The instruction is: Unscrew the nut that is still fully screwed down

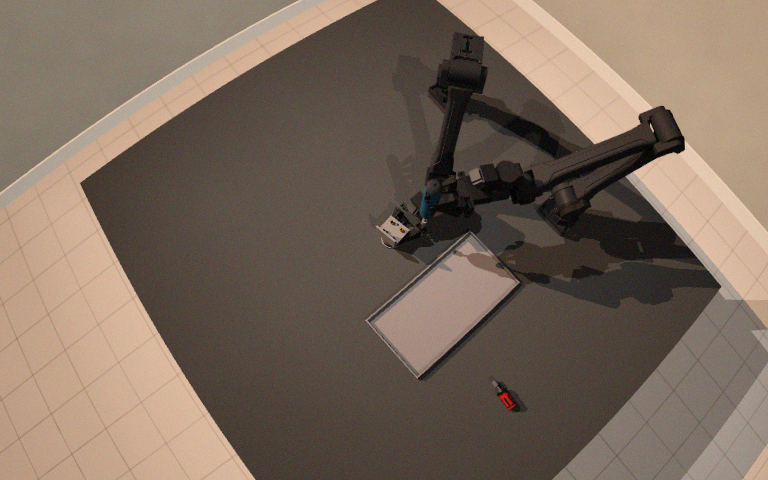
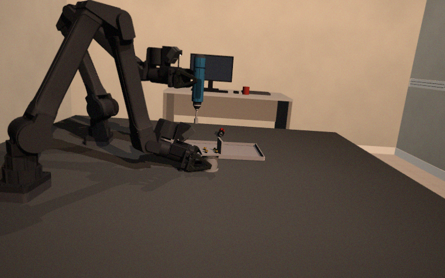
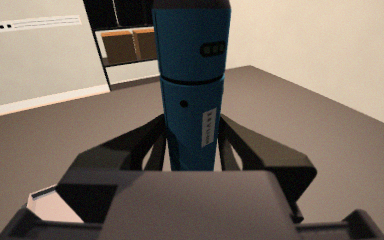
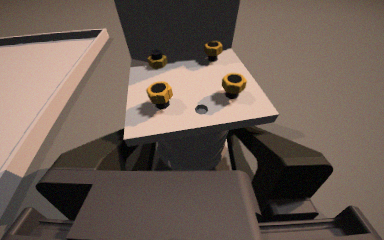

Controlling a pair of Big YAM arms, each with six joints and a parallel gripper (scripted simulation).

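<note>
The joint module lies 1 cm above my right hand. The rest, counted from my right hand: nut 2 cm ahead, 2 cm to the left, 5 cm above; then grey bracket 5 cm above; then tip 6 cm behind, 6 cm to the left, 15 cm above.
</note>
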